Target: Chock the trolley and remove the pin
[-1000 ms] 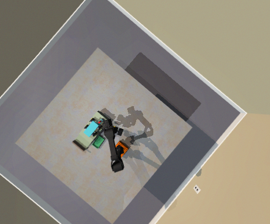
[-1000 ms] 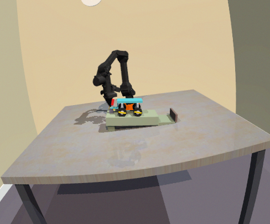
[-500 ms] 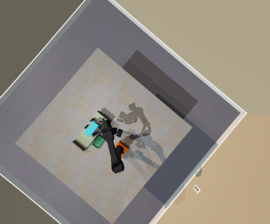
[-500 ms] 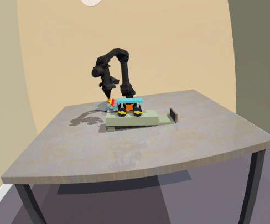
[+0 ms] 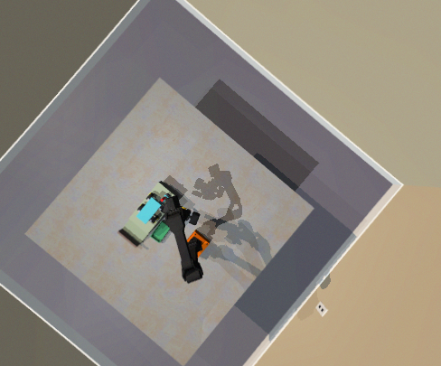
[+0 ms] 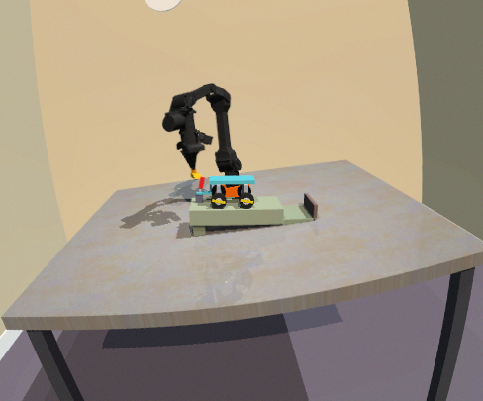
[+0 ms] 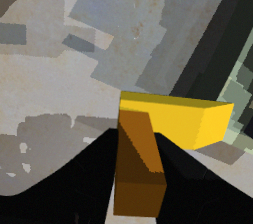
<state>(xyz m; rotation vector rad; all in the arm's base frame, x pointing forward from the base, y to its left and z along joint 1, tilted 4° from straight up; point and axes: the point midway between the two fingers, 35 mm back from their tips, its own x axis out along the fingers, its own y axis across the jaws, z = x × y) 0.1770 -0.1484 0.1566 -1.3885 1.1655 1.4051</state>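
Now: the yellow chock 2 cm ahead of my gripper tip, 1 cm to the left of it and 1 cm below it. Round my gripper tip: red-headed stop pin 13 cm ahead, 4 cm below, 2 cm to the left; then trolley 16 cm ahead, 11 cm to the left, 6 cm below; then dark end stop 37 cm to the left, 18 cm ahead, 15 cm below.
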